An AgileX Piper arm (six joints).
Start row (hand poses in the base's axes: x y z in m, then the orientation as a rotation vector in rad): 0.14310, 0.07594, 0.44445, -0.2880, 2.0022, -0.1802
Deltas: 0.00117, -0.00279, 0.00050, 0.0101, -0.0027, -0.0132; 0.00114, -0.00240, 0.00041, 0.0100, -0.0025, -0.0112; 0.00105, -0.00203, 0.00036, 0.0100, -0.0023, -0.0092; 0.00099, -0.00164, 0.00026, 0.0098, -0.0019, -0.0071; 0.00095, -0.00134, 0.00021, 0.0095, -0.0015, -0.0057; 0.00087, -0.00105, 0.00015, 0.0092, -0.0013, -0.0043; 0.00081, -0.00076, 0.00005, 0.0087, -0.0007, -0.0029; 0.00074, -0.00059, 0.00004, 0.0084, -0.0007, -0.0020; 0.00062, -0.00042, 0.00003, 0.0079, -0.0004, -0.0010; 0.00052, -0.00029, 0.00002, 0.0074, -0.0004, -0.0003; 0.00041, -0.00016, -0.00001, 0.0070, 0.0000, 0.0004; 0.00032, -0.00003, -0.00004, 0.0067, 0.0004, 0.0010; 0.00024, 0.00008, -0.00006, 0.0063, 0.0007, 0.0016; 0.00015, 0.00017, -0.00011, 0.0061, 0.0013, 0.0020; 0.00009, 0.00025, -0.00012, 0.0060, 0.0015, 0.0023; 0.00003, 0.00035, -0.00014, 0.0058, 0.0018, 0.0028; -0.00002, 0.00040, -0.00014, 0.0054, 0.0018, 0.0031; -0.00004, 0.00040, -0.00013, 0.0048, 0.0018, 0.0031; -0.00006, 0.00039, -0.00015, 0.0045, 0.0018, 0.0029; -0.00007, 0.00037, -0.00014, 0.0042, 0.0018, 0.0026; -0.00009, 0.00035, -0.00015, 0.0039, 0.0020, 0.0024
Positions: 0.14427, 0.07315, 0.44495, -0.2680, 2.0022, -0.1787; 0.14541, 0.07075, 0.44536, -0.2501, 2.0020, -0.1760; 0.14646, 0.06872, 0.44572, -0.2342, 2.0016, -0.1720; 0.14745, 0.06708, 0.44598, -0.2206, 2.0012, -0.1668; 0.14840, 0.06574, 0.44619, -0.2087, 2.0009, -0.1610; 0.14927, 0.06469, 0.44634, -0.1984, 2.0006, -0.1546; 0.15008, 0.06393, 0.44639, -0.1899, 2.0006, -0.1478; 0.15082, 0.06334, 0.44643, -0.1825, 2.0005, -0.1407; 0.15144, 0.06292, 0.44646, -0.1764, 2.0005, -0.1334; 0.15196, 0.06263, 0.44648, -0.1713, 2.0004, -0.1262; 0.15237, 0.06247, 0.44647, -0.1672, 2.0006, -0.1189; 0.15269, 0.06244, 0.44643, -0.1639, 2.0011, -0.1115; 0.15293, 0.06252, 0.44637, -0.1615, 2.0018, -0.1041; 0.15308, 0.06269, 0.44626, -0.1597, 2.0030, -0.0966; 0.15317, 0.06294, 0.44614, -0.1583, 2.0044, -0.0890; 0.15320, 0.06329, 0.44600, -0.1575, 2.0060, -0.0813; 0.15318, 0.06369, 0.44586, -0.1573, 2.0076, -0.0738; 0.15314, 0.06409, 0.44573, -0.1575, 2.0091, -0.0669; 0.15308, 0.06448, 0.44558, -0.1577, 2.0106, -0.0604; 0.15301, 0.06485, 0.44544, -0.1577, 2.0122, -0.0544; 0.15292, 0.06520, 0.44529, -0.1577, 2.0140, -0.0488
